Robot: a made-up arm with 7 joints. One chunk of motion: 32 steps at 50 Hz.
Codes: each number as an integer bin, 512 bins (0 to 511) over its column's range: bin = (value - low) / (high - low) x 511, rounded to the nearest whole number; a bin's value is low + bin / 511 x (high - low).
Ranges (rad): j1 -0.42..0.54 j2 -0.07..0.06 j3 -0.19..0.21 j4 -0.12..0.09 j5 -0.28..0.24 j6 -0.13..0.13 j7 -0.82..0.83
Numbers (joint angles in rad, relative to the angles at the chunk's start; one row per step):
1: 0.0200 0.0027 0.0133 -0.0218 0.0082 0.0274 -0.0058
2: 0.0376 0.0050 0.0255 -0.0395 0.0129 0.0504 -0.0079
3: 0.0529 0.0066 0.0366 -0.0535 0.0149 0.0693 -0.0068
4: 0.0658 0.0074 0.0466 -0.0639 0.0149 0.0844 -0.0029
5: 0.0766 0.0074 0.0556 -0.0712 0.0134 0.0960 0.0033
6: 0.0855 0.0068 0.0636 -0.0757 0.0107 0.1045 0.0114
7: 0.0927 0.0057 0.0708 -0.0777 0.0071 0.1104 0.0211
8: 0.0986 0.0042 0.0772 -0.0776 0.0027 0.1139 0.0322
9: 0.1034 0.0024 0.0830 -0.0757 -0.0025 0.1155 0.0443
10: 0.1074 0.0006 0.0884 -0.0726 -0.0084 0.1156 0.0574
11: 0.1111 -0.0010 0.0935 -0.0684 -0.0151 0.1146 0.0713
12: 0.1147 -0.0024 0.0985 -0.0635 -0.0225 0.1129 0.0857
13: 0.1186 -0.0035 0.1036 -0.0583 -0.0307 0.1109 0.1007
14: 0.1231 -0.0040 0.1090 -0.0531 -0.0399 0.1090 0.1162
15: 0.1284 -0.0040 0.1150 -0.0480 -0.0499 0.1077 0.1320
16: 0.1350 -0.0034 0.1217 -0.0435 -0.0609 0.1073 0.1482
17: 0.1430 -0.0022 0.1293 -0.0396 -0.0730 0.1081 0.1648
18: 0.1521 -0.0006 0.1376 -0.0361 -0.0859 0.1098 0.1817
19: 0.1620 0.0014 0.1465 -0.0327 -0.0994 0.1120 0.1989
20: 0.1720 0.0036 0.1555 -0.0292 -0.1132 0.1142 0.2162
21: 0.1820 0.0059 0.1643 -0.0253 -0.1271 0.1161 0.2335
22: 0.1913 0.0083 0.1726 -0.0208 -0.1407 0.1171 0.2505
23: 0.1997 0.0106 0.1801 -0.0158 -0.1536 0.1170 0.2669
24: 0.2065 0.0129 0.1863 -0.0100 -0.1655 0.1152 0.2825
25: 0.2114 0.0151 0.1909 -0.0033 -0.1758 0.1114 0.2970
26: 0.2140 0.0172 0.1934 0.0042 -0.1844 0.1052 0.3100
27: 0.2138 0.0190 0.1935 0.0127 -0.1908 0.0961 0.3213
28: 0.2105 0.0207 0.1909 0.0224 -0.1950 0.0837 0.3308
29: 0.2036 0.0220 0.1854 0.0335 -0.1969 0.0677 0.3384
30: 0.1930 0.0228 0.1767 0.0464 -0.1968 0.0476 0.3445
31: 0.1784 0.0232 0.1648 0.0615 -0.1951 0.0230 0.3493
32: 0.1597 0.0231 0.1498 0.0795 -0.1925 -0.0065 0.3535
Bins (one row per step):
1: 234 286 260 239 283 309 252
2: 244 295 275 196 288 355 252
3: 252 301 289 162 290 392 252
4: 259 304 302 137 290 421 253
5: 264 304 314 119 288 444 255
6: 269 302 324 108 286 461 257
7: 273 298 333 103 282 472 260
8: 276 292 341 103 278 479 264
9: 279 285 349 108 273 483 268
10: 281 278 356 115 267 483 272
11: 283 271 362 126 260 481 276
12: 285 266 369 137 253 477 280
13: 287 261 375 150 245 473 285
14: 289 259 382 163 236 470 290
15: 292 259 390 175 226 467 295
16: 295 262 398 186 215 466 300
17: 300 267 408 196 203 468 305
18: 305 273 419 204 191 471 310
19: 310 281 430 212 177 476 316
20: 315 289 441 221 164 480 321
21: 320 298 453 230 150 484 326
22: 325 308 463 241 137 486 332
23: 330 317 473 254 124 485 337
24: 333 326 481 268 113 482 341
25: 336 335 487 284 102 474 346
26: 337 343 490 302 94 462 350
27: 337 350 490 323 88 444 353
28: 336 357 487 347 84 420 356
29: 332 362 480 374 82 389 359
30: 326 365 468 405 82 349 361
31: 319 366 453 442 83 301 362
32: 309 366 434 485 86 243 363

